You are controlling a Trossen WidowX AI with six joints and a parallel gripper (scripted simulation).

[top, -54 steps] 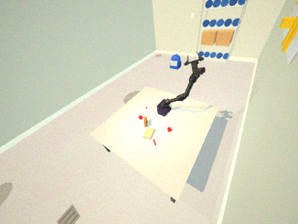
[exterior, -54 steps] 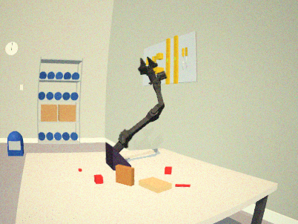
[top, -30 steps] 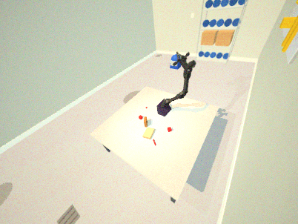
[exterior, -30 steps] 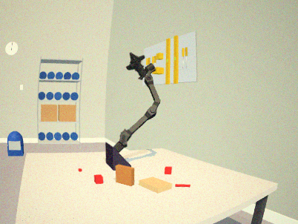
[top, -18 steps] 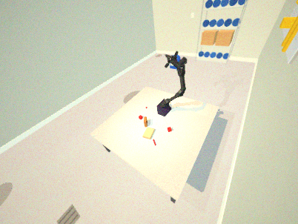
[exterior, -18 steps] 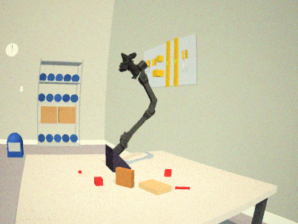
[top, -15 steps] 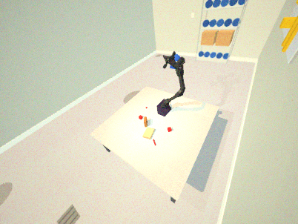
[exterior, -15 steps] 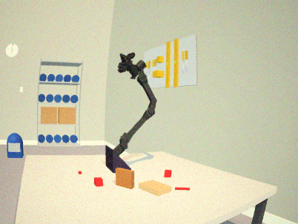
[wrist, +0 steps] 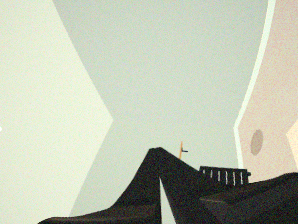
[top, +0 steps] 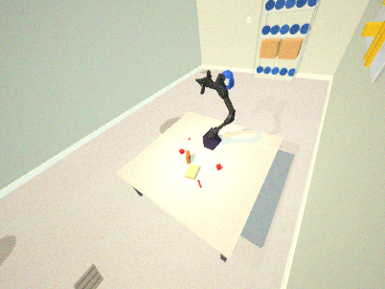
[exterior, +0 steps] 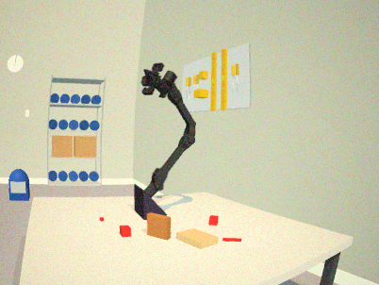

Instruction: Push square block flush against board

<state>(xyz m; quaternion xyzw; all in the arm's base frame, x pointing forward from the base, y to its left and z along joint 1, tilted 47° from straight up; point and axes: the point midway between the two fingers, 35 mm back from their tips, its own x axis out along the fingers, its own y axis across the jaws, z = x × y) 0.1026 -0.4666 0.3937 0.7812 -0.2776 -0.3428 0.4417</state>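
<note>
My gripper tip is 70 cm above the square block, 26 cm short of it and 3 cm to the right of it. Round my gripper tip: thin red strip (74 cm below, 40 cm ahead, 30 cm to the left); board (73 cm below, 35 cm ahead, 17 cm to the left); tiny red piece (74 cm below, 20 cm to the right, 2 cm ahead).
</note>
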